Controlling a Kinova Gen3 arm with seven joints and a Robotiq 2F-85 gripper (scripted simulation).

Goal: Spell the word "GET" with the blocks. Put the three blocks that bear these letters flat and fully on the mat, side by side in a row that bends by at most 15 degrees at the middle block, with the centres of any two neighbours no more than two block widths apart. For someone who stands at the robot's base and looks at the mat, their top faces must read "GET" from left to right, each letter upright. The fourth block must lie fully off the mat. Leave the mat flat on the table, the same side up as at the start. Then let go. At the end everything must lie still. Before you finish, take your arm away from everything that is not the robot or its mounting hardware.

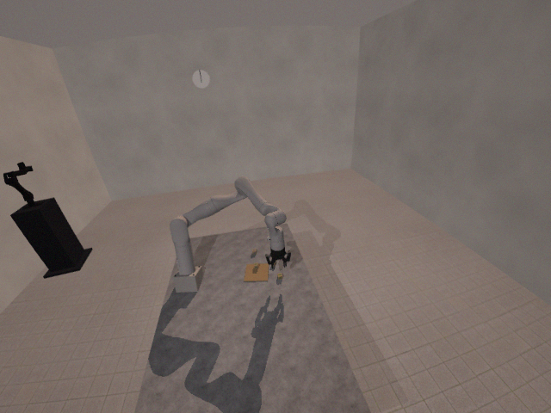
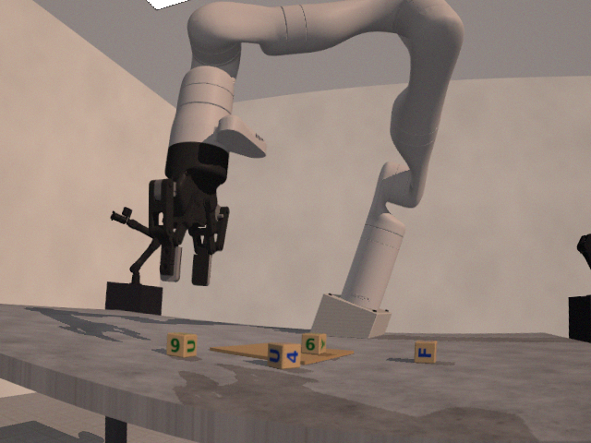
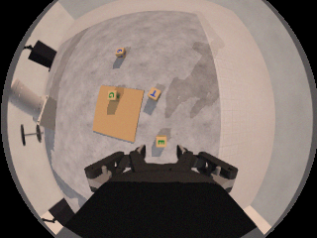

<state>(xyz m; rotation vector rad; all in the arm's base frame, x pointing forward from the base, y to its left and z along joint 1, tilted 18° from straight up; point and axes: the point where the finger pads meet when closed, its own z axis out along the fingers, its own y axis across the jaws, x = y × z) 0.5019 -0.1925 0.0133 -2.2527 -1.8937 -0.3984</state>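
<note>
My gripper is now 80 mm above the E block. From my hand the other things lie so: F block (80 mm behind, 270 mm to the left, 80 mm below); mat (110 mm behind, 90 mm to the left, 100 mm below).
</note>
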